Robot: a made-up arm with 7 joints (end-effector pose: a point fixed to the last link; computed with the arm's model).
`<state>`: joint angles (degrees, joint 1 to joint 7).
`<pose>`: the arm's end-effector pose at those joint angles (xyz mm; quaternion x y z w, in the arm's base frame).
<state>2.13 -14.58 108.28 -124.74 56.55 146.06 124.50</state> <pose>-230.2 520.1 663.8 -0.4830 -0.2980 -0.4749 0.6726</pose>
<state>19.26 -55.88 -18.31 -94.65 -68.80 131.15 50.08</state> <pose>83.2 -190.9 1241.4 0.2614 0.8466 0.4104 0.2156</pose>
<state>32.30 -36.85 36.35 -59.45 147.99 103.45 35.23</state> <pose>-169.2 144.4 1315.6 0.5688 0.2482 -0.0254 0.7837</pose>
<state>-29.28 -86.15 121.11 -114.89 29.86 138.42 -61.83</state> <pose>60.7 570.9 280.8 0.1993 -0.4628 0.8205 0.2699</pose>
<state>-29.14 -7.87 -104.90 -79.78 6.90 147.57 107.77</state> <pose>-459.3 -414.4 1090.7 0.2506 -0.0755 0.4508 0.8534</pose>
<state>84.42 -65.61 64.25 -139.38 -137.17 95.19 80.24</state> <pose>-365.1 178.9 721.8 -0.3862 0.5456 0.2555 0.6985</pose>
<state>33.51 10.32 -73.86 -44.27 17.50 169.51 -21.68</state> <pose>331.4 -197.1 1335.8 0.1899 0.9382 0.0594 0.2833</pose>
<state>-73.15 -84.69 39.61 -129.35 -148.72 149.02 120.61</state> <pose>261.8 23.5 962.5 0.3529 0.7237 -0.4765 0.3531</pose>
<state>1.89 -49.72 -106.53 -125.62 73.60 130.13 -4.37</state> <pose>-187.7 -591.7 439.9 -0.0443 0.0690 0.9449 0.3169</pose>
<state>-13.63 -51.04 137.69 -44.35 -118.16 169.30 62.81</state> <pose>-662.5 353.3 795.1 -0.8086 0.3896 -0.1089 0.4273</pose>
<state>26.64 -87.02 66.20 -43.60 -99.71 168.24 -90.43</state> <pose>-780.3 -39.2 671.8 0.6587 0.1573 -0.2295 0.6991</pose>
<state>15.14 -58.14 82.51 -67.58 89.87 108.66 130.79</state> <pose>-590.4 301.3 999.3 -0.2441 -0.3228 -0.2619 0.8761</pose>
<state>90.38 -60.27 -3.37 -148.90 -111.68 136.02 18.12</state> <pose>29.6 301.8 878.4 -0.3167 0.8448 -0.3546 0.2454</pose>
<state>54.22 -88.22 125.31 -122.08 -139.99 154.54 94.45</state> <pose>-372.8 173.3 259.0 -0.5721 0.1049 -0.4334 0.6885</pose>
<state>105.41 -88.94 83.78 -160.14 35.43 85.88 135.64</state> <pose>-413.2 69.2 588.2 -0.0004 -0.7539 -0.5033 0.4223</pose>
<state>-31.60 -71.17 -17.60 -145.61 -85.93 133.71 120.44</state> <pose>130.6 -248.5 921.4 0.4787 0.5213 0.5410 0.4544</pose>
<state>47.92 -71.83 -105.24 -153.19 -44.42 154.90 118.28</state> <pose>398.1 -231.3 466.3 -0.3792 0.1532 -0.8839 0.2267</pose>
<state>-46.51 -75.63 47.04 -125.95 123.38 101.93 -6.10</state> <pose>301.7 175.9 968.8 0.3406 -0.6030 -0.5723 0.4391</pose>
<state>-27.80 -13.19 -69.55 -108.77 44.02 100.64 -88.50</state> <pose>-206.6 -674.8 860.3 -0.1470 -0.8711 -0.3934 0.2546</pose>
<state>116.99 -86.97 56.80 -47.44 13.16 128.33 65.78</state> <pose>109.6 -772.3 785.7 0.9363 0.2068 -0.1423 0.2456</pose>
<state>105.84 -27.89 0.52 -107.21 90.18 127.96 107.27</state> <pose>-29.8 404.1 1104.7 -0.3524 0.1254 -0.1740 0.9109</pose>
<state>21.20 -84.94 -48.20 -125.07 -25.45 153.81 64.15</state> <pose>103.2 -450.8 960.8 -0.0406 0.4471 0.8867 0.1109</pose>
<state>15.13 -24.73 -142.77 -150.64 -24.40 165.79 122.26</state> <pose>-164.7 -411.2 350.3 0.4769 -0.4727 0.5808 0.4602</pose>
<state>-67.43 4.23 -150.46 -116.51 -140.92 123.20 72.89</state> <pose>-486.6 331.7 735.7 -0.7285 0.5895 -0.0337 0.3475</pose>
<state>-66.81 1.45 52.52 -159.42 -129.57 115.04 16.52</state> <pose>293.2 -69.4 391.1 -0.1936 -0.5199 0.6751 0.4862</pose>
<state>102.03 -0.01 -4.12 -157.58 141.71 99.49 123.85</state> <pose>57.0 377.2 408.9 -0.8797 0.3620 -0.0696 0.3006</pose>
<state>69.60 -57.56 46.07 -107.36 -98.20 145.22 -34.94</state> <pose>-414.1 152.6 1012.0 -0.0616 0.5753 -0.4676 0.6682</pose>
